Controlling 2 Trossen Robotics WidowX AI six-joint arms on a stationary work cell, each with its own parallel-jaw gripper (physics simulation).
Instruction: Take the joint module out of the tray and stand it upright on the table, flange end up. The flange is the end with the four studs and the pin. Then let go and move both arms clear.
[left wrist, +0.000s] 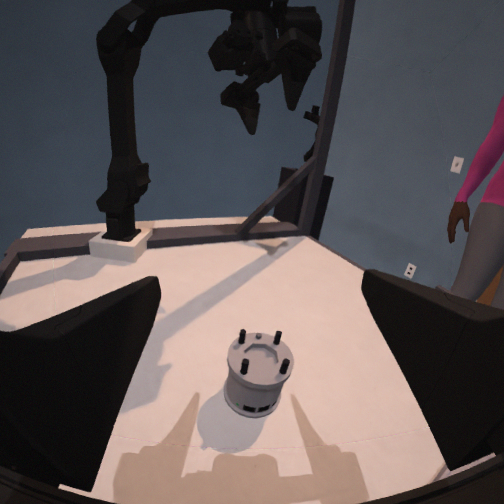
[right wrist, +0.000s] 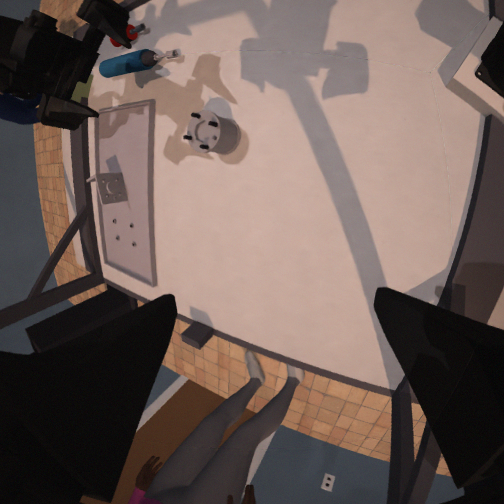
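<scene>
The grey joint module (left wrist: 257, 372) stands upright on the white table, its flange end with black studs and a small pin facing up. It also shows in the right wrist view (right wrist: 210, 132), small and far off. My left gripper (left wrist: 260, 360) is open and empty, drawn back from the module, with the module seen between and beyond its two dark fingers. My right gripper (right wrist: 275, 360) is open and empty, high above the table and far from the module. The left arm shows at the top left of the right wrist view (right wrist: 50, 60).
A flat grey tray (right wrist: 125, 192) with a small plate and holes lies by the table's edge, near the module. A blue cylinder (right wrist: 125, 62) and a red item (right wrist: 125, 34) lie beyond it. The right arm (left wrist: 125, 125) stands on its base. A person stands beside the table (left wrist: 482, 200).
</scene>
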